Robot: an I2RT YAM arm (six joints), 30 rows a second.
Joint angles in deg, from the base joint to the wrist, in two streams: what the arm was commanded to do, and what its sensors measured. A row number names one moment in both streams.
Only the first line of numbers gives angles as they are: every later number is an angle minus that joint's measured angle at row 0.
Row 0, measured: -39.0 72.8 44.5 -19.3 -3.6 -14.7
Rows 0 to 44, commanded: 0.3 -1.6 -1.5 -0.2 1.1 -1.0; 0.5 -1.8 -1.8 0.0 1.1 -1.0; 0.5 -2.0 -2.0 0.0 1.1 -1.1; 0.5 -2.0 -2.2 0.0 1.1 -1.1; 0.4 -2.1 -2.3 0.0 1.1 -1.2; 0.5 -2.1 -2.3 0.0 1.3 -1.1; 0.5 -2.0 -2.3 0.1 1.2 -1.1; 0.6 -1.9 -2.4 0.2 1.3 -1.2; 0.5 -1.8 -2.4 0.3 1.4 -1.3; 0.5 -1.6 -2.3 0.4 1.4 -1.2; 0.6 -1.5 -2.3 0.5 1.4 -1.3; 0.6 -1.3 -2.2 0.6 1.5 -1.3; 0.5 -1.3 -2.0 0.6 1.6 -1.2; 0.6 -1.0 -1.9 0.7 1.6 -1.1; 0.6 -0.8 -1.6 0.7 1.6 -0.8; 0.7 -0.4 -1.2 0.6 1.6 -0.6; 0.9 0.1 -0.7 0.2 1.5 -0.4; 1.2 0.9 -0.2 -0.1 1.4 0.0; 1.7 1.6 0.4 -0.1 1.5 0.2; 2.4 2.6 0.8 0.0 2.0 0.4; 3.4 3.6 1.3 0.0 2.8 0.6; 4.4 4.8 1.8 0.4 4.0 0.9; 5.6 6.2 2.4 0.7 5.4 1.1; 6.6 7.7 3.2 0.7 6.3 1.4; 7.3 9.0 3.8 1.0 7.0 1.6; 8.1 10.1 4.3 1.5 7.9 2.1; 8.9 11.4 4.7 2.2 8.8 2.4; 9.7 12.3 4.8 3.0 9.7 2.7; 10.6 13.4 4.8 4.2 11.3 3.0; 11.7 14.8 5.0 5.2 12.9 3.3; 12.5 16.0 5.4 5.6 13.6 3.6; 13.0 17.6 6.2 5.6 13.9 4.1; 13.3 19.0 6.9 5.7 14.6 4.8; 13.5 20.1 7.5 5.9 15.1 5.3; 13.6 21.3 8.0 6.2 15.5 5.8; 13.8 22.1 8.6 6.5 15.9 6.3; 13.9 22.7 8.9 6.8 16.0 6.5; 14.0 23.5 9.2 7.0 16.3 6.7; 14.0 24.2 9.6 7.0 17.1 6.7; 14.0 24.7 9.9 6.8 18.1 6.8; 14.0 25.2 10.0 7.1 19.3 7.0; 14.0 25.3 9.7 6.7 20.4 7.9; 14.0 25.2 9.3 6.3 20.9 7.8; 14.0 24.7 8.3 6.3 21.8 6.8; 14.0 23.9 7.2 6.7 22.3 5.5
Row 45, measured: 13.7 24.8 8.6 6.7 18.1 5.6
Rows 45 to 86, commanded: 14.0 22.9 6.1 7.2 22.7 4.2; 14.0 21.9 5.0 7.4 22.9 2.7; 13.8 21.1 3.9 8.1 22.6 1.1; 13.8 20.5 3.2 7.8 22.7 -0.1; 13.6 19.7 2.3 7.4 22.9 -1.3; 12.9 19.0 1.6 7.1 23.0 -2.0; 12.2 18.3 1.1 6.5 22.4 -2.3; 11.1 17.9 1.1 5.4 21.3 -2.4; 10.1 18.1 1.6 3.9 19.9 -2.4; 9.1 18.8 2.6 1.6 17.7 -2.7; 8.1 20.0 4.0 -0.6 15.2 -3.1; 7.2 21.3 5.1 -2.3 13.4 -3.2; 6.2 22.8 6.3 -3.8 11.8 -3.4; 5.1 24.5 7.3 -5.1 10.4 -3.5; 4.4 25.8 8.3 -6.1 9.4 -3.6; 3.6 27.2 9.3 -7.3 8.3 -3.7; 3.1 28.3 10.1 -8.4 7.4 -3.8; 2.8 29.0 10.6 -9.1 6.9 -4.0; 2.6 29.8 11.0 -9.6 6.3 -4.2; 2.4 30.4 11.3 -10.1 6.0 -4.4; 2.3 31.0 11.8 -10.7 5.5 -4.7; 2.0 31.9 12.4 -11.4 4.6 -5.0; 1.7 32.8 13.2 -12.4 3.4 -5.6; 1.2 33.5 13.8 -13.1 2.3 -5.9; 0.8 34.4 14.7 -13.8 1.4 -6.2; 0.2 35.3 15.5 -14.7 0.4 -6.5; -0.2 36.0 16.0 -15.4 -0.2 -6.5; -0.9 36.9 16.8 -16.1 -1.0 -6.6; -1.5 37.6 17.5 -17.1 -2.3 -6.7; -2.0 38.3 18.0 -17.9 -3.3 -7.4; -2.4 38.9 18.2 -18.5 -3.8 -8.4; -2.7 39.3 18.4 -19.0 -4.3 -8.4; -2.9 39.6 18.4 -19.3 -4.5 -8.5; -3.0 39.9 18.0 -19.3 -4.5 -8.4; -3.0 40.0 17.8 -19.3 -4.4 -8.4; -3.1 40.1 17.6 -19.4 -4.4 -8.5; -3.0 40.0 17.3 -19.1 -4.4 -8.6; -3.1 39.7 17.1 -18.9 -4.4 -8.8; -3.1 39.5 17.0 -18.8 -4.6 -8.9; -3.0 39.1 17.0 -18.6 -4.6 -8.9; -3.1 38.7 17.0 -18.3 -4.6 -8.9; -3.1 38.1 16.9 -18.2 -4.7 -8.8
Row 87, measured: -3.0 33.8 21.6 -11.4 -6.2 -7.4
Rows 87 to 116, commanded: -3.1 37.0 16.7 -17.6 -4.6 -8.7; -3.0 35.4 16.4 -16.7 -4.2 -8.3; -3.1 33.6 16.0 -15.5 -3.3 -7.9; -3.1 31.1 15.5 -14.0 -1.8 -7.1; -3.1 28.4 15.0 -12.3 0.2 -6.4; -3.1 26.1 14.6 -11.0 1.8 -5.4; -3.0 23.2 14.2 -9.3 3.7 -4.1; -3.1 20.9 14.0 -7.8 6.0 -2.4; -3.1 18.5 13.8 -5.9 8.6 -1.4; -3.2 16.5 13.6 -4.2 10.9 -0.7; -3.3 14.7 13.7 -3.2 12.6 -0.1; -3.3 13.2 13.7 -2.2 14.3 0.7; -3.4 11.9 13.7 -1.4 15.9 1.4; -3.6 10.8 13.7 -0.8 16.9 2.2; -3.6 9.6 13.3 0.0 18.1 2.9; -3.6 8.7 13.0 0.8 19.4 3.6; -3.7 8.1 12.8 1.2 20.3 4.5; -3.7 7.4 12.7 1.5 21.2 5.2; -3.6 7.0 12.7 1.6 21.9 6.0; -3.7 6.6 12.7 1.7 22.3 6.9; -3.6 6.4 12.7 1.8 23.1 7.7; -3.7 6.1 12.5 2.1 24.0 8.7; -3.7 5.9 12.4 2.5 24.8 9.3; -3.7 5.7 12.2 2.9 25.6 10.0; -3.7 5.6 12.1 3.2 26.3 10.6; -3.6 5.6 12.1 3.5 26.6 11.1; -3.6 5.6 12.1 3.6 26.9 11.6; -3.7 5.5 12.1 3.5 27.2 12.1; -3.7 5.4 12.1 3.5 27.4 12.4; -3.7 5.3 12.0 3.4 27.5 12.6
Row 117, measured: -3.5 7.1 13.0 2.1 24.6 9.4
